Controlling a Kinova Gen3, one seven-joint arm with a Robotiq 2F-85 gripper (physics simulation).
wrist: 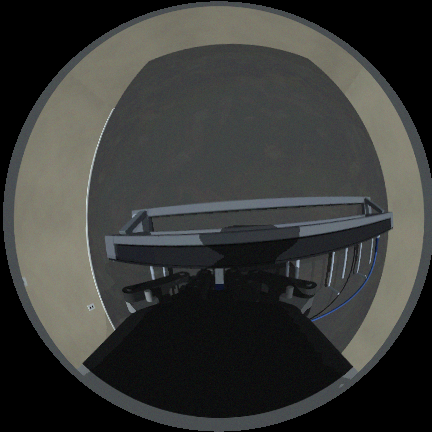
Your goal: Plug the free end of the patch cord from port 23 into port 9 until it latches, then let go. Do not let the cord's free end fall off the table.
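Places are measured from the arm's base along level axes (x up, y right, z ahead), in millimetres.
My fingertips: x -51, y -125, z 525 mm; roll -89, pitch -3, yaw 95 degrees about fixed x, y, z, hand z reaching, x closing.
Behind a point stands the place of what it marks.
The patch panel (160, 253) @(x -17, y -180, z 544 mm) is a long grey and dark frame across the middle of the wrist view, seen from above and slightly tilted in view. Its port openings and numbers do not show, so ports 9 and 23 cannot be made out. The blue patch cord (377, 250) @(x -33, y 160, z 527 mm) hangs from the panel's right end and curves down and left behind the gripper body. My gripper (218, 267) @(x -51, y -125, z 525 mm) is shut on the cord's free-end plug (219, 277) @(x -41, y -123, z 515 mm), a small light grey block with a blue part below it. The plug points toward the panel, close below its front edge in view. Contact cannot be told.
Several thin light rods (345, 263) @(x -59, y 79, z 513 mm) stand below the panel, mostly toward the right. Dark shadows lie across the panel and around the fingers. The dark surface extends behind the panel, with a pale edge line at left and beige around it.
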